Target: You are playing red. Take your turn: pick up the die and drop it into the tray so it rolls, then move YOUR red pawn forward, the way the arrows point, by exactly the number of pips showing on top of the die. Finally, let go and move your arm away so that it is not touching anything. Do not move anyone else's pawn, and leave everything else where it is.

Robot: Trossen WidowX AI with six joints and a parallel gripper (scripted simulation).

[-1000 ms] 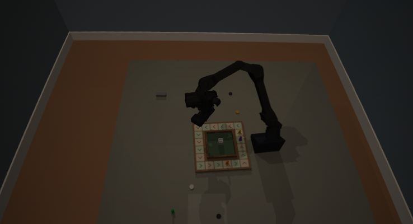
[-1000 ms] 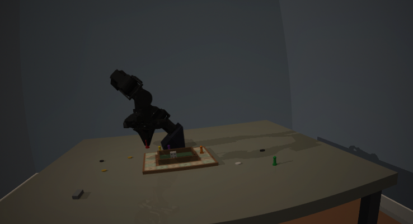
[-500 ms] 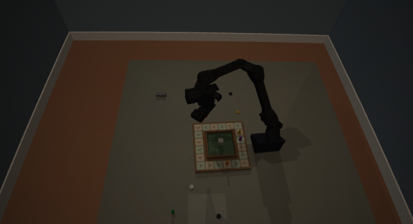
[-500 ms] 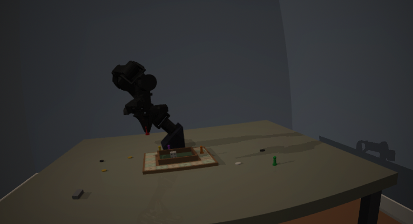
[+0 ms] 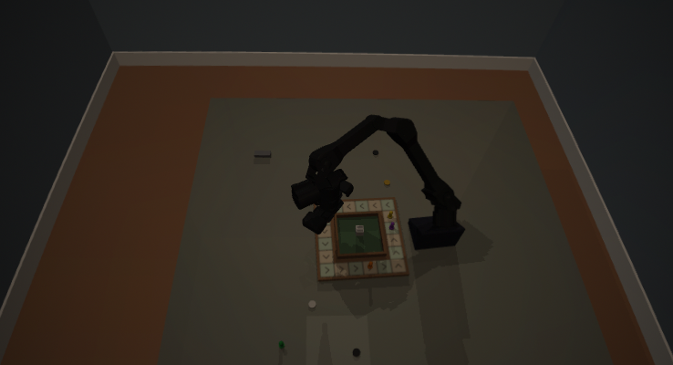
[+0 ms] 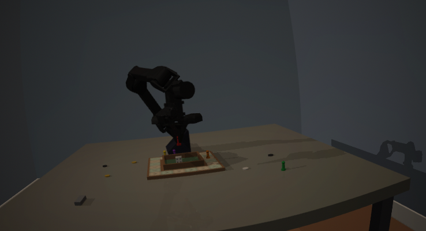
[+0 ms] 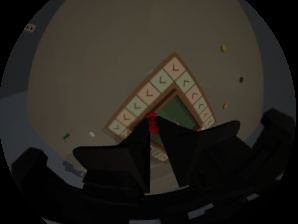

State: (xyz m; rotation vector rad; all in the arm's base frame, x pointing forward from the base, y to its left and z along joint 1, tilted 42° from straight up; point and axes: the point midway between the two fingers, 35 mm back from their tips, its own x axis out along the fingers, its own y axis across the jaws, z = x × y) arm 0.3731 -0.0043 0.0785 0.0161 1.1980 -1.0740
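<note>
The white disc is 220 mm to the left of my gripper tip, 120 mm below it and 80 mm ahead of it. Also, from my gripper tip: green tray 110 mm below, 100 mm behind, 20 mm to the left; then red pawn 10 mm above; then white die 110 mm behind, 90 mm below, 10 mm to the left.
</note>
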